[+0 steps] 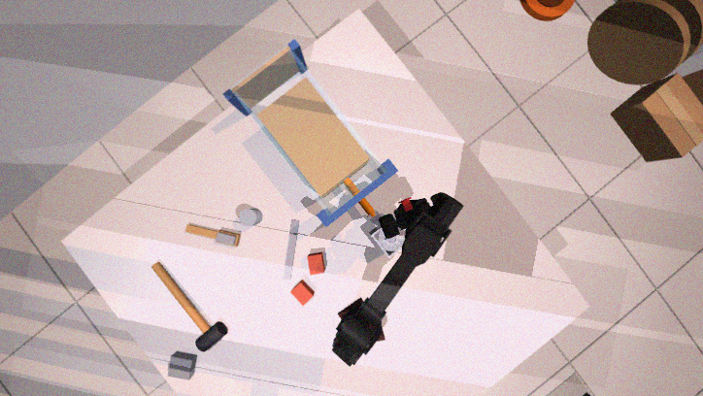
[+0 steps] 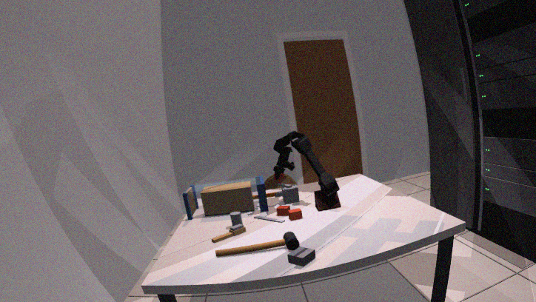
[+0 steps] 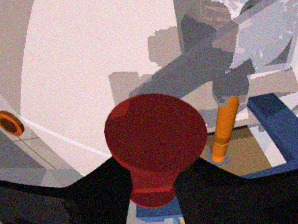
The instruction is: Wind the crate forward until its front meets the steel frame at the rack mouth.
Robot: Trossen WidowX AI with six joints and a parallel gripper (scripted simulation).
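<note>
My gripper tip is now 20 mm past the red knob and 10 mm to the right of it. The rest, counted from my gripper tip: grey winch 100 mm below, 90 mm to the left, 70 mm behind; then blue steel frame 100 mm ahead, 90 mm to the left, 20 mm below; then grey crank bar 40 mm to the left, 30 mm below, 30 mm behind.
</note>
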